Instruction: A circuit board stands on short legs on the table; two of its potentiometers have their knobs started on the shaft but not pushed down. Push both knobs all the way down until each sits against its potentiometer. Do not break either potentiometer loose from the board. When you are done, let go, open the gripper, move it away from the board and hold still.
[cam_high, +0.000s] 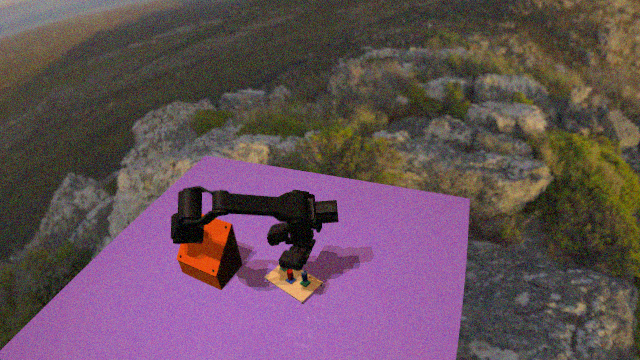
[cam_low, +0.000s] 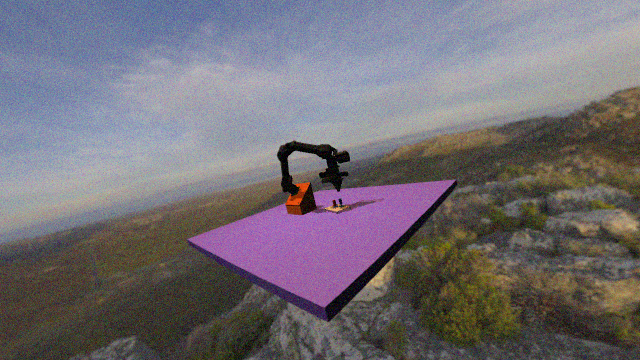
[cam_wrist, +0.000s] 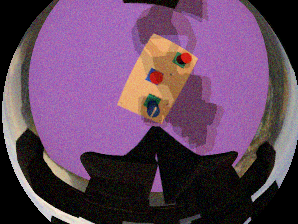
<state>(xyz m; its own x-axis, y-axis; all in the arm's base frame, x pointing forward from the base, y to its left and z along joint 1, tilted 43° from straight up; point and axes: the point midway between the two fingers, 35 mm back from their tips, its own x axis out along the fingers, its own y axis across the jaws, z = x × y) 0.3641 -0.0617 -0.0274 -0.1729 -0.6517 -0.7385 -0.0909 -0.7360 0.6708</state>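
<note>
Now: gripper tip 50 mm past the red knob and 70 mm above it.
</note>
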